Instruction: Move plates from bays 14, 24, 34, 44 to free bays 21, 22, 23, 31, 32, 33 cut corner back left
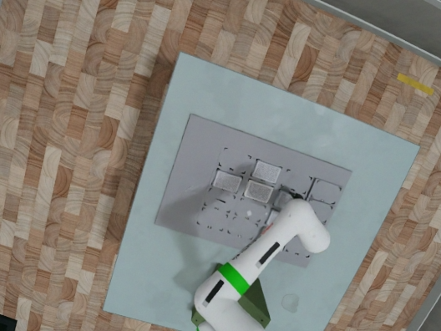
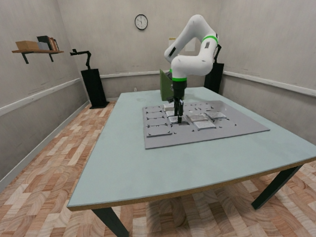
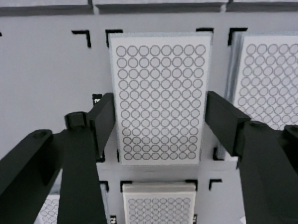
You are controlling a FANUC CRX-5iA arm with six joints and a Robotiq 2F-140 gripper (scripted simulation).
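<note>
The sealed 96-well plate lies 2 cm below my hand. The rest, counted from my hand: small white patch (16 cm to the left, 13 cm behind, 3 cm below); then sealed deep-well block (21 cm behind, 1 cm to the right, 1 cm below); then small white round thing (10 cm behind, 7 cm to the left, 3 cm below).
</note>
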